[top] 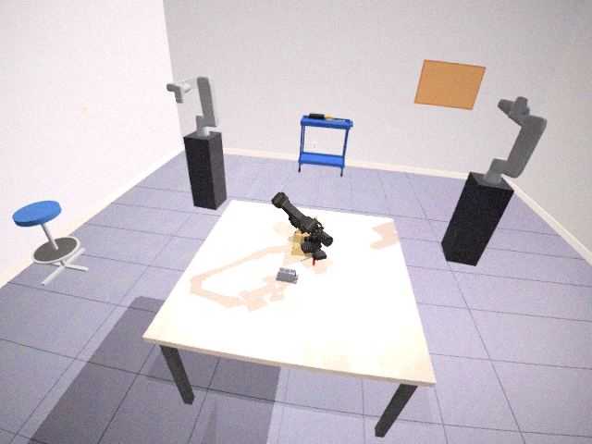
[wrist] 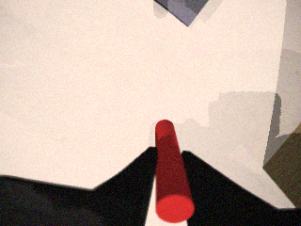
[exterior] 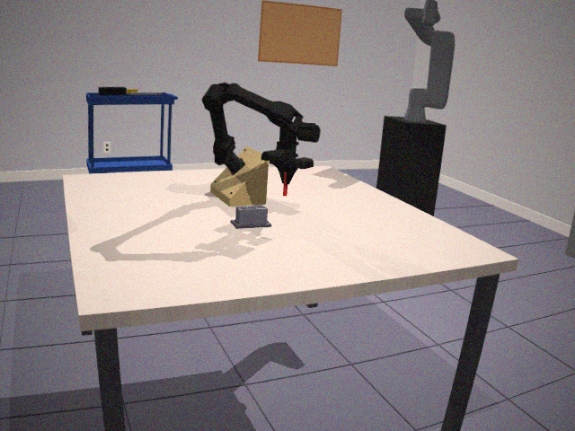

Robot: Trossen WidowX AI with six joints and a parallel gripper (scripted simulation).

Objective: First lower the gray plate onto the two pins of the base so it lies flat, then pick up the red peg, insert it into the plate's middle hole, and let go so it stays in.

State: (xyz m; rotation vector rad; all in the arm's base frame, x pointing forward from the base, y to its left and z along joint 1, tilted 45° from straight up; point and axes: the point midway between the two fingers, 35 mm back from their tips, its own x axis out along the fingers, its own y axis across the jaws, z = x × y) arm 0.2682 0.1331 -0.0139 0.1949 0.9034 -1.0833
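Now: gripper tip 13 cm to the left of the gray plate, 7 cm short of it and 7 cm above it. Also, from my gripper tip: red peg: right at my gripper tip; then dark base: 13 cm to the right, 11 cm below, 7 cm ahead.
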